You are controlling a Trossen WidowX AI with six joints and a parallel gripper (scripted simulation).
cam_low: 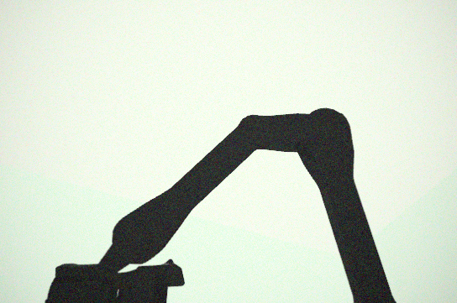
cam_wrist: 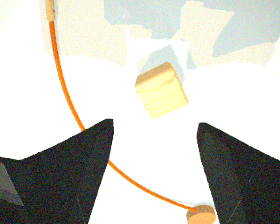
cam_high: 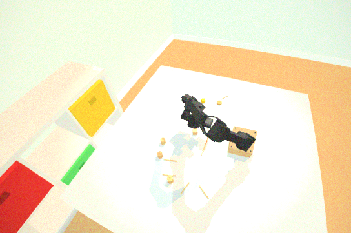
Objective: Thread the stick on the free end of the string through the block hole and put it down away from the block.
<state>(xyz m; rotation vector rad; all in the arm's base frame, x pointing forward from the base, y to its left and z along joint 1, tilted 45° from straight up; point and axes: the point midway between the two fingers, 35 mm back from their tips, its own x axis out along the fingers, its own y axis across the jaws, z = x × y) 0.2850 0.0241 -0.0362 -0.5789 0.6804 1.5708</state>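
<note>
Right now my gripper tip is 10 mm short of the square wooden block, 10 mm to the right of it and 40 mm above it. From my gripper tip the other things lie so: thin wooden stick (80 mm behind, 90 mm to the left, 60 mm below); round wooden button (70 mm ahead, 170 mm to the right, 50 mm below); yellow piece (50 mm ahead, 270 mm to the right, 50 mm below).
</note>
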